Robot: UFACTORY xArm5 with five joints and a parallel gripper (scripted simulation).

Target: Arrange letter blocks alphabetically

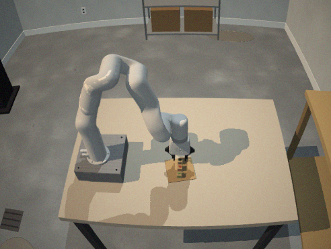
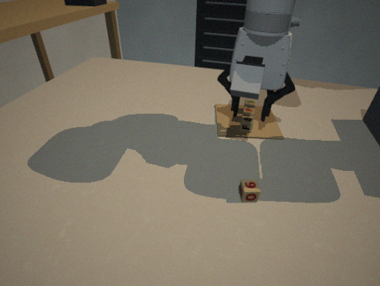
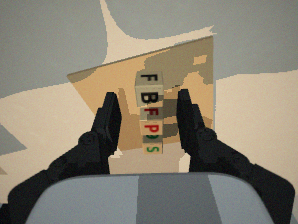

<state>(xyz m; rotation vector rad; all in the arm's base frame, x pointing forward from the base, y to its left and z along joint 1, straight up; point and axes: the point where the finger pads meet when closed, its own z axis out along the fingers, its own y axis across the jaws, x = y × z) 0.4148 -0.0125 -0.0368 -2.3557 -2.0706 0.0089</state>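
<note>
Right now the tan mat is 5 cm below my hand and 4 cm to the right of it. Also, from my hand: green-marked block (8 cm to the right, 4 cm below, 1 cm behind); red-marked block (19 cm to the left, 4 cm below, 1 cm ahead).
</note>
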